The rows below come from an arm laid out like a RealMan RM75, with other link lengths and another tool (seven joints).
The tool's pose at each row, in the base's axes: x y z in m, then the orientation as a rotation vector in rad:
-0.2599, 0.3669, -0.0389, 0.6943, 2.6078, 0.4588
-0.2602, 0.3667, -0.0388, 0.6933, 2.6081, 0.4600
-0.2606, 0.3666, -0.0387, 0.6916, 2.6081, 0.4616
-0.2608, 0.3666, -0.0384, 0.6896, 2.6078, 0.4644
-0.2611, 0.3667, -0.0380, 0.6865, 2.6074, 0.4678
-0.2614, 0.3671, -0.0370, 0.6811, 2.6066, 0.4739
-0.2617, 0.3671, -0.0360, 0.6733, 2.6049, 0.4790
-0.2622, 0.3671, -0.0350, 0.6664, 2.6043, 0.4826
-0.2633, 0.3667, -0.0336, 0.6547, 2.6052, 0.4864
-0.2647, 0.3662, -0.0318, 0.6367, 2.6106, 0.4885
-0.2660, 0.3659, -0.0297, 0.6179, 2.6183, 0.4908
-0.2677, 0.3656, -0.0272, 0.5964, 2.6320, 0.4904
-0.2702, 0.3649, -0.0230, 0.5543, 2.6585, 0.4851
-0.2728, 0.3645, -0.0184, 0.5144, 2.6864, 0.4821
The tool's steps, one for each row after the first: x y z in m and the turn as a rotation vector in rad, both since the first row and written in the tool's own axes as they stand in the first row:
0.0001, -0.0002, -0.0003, -0.0009, 0.0006, -0.0005
0.0003, -0.0004, -0.0006, -0.0022, 0.0009, -0.0014
0.0004, -0.0004, -0.0009, -0.0045, 0.0013, -0.0024
0.0006, -0.0003, -0.0014, -0.0074, 0.0018, -0.0040
0.0007, 0.0003, -0.0023, -0.0125, 0.0025, -0.0067
0.0007, 0.0006, -0.0033, -0.0179, 0.0019, -0.0113
0.0008, 0.0008, -0.0044, -0.0217, 0.0020, -0.0155
0.0010, 0.0006, -0.0062, -0.0261, 0.0031, -0.0231
0.0014, 0.0004, -0.0085, -0.0292, 0.0074, -0.0357
0.0016, 0.0005, -0.0110, -0.0317, 0.0140, -0.0487
0.0021, 0.0006, -0.0140, -0.0311, 0.0251, -0.0643
0.0025, 0.0007, -0.0189, -0.0269, 0.0457, -0.0952
0.0030, 0.0012, -0.0241, -0.0232, 0.0689, -0.1238

